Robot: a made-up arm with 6 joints. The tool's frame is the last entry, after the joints. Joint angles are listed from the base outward. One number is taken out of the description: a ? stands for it. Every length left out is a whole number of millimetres.
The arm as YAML. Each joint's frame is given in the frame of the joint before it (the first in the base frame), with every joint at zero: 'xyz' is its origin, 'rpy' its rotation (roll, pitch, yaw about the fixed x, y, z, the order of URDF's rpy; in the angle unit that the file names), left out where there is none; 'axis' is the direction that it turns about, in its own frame. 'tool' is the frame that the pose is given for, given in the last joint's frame.
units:
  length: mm
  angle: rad
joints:
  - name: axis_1
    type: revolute
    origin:
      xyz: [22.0, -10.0, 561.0]
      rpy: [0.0, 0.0, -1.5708]
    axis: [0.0, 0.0, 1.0]
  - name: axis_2
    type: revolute
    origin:
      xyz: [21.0, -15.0, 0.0]
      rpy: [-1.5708, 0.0, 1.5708]
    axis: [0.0, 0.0, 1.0]
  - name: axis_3
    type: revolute
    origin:
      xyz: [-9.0, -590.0, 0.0]
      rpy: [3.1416, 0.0, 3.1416]
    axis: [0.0, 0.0, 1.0]
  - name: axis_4
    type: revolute
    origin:
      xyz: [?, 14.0, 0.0]
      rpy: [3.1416, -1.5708, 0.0]
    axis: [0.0, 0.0, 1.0]
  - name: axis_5
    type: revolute
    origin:
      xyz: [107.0, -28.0, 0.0]
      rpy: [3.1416, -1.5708, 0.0]
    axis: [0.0, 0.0, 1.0]
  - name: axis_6
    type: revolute
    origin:
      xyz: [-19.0, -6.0, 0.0]
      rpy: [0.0, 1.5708, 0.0]
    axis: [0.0, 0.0, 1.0]
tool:
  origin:
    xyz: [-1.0, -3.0, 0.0]
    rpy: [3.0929, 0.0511, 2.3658]
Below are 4 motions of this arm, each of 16 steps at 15 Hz.
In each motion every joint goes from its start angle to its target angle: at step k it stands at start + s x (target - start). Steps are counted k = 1, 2, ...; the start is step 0. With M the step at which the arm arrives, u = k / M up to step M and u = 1 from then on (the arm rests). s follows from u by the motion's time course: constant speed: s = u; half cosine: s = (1 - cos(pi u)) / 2; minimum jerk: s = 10 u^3 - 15 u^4 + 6 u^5.
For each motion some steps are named. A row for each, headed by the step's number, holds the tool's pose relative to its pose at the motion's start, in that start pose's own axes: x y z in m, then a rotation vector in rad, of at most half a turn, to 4 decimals.
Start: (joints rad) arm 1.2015 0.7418 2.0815 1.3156 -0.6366 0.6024
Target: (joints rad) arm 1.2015 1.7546 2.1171 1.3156 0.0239 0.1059
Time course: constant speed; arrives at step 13
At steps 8, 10, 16:
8: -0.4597 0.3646 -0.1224 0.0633 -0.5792 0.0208
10: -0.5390 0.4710 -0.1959 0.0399 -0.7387 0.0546
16: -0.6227 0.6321 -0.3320 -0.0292 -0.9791 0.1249

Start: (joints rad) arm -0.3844 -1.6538 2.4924 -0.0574 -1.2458 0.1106
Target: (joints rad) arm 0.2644 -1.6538 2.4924 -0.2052 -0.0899 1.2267
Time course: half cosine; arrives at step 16
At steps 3, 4, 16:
3: 0.0367 -0.0291 -0.0136 0.1011 -0.0191 -0.0853
4: 0.0637 -0.0499 -0.0254 0.1777 -0.0261 -0.1503
16: 0.4035 -0.2565 -0.3124 1.2406 0.4996 -1.0979

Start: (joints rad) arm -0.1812 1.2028 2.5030 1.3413 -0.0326 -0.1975
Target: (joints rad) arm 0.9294 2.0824 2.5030 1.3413 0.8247 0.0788
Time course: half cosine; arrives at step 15
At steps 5, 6, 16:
5: -0.2454 0.0825 -0.0963 -0.0090 -0.3497 0.1915
6: -0.3435 0.0878 -0.1491 0.0118 -0.4856 0.2718
16: -0.8072 -0.1949 -0.7092 0.4771 -1.3358 0.9255

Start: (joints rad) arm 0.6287 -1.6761 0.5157 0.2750 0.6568 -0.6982
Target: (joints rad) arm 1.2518 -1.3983 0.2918 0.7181 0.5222 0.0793
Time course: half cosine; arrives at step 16
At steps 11, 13, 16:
11: 0.3278 -0.1742 -0.2658 -0.1674 0.5494 -0.4784
13: 0.3781 -0.1791 -0.3228 -0.2404 0.6170 -0.5300
16: 0.4072 -0.1782 -0.3579 -0.2895 0.6511 -0.5572

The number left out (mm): -439.0
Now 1 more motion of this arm.
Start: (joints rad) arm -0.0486 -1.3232 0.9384 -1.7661 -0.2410 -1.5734
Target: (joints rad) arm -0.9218 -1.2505 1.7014 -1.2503 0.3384 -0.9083
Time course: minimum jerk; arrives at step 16
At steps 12, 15, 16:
12: 0.4131 -0.5194 -0.0498 -0.5678 0.5565 -1.3522
15: 0.4398 -0.5921 -0.0894 -0.6796 0.6343 -1.4315
16: 0.4403 -0.5937 -0.0903 -0.6821 0.6360 -1.4330

